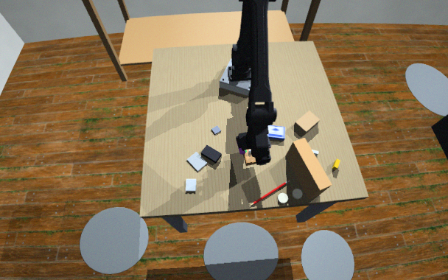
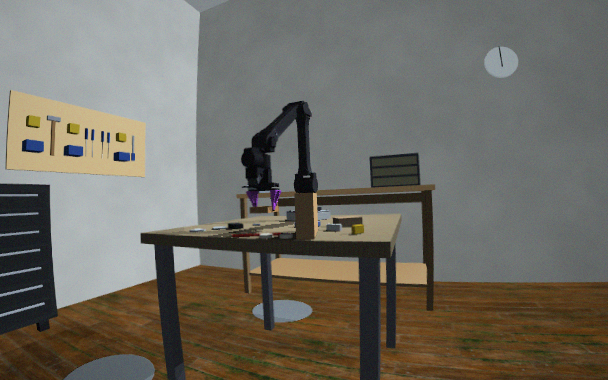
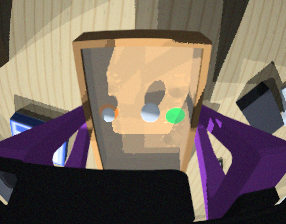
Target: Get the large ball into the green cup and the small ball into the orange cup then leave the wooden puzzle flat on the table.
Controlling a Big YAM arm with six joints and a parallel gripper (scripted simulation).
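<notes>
Now: the wooden puzzle 10 mm below my hand. The rest, counted from my hand: tall wooden block: 100 mm ahead, 200 mm to the left, 20 mm below; then yellow block: 80 mm ahead, 350 mm to the left, 70 mm below; then black box: 40 mm behind, 150 mm to the right, 70 mm below.
</notes>
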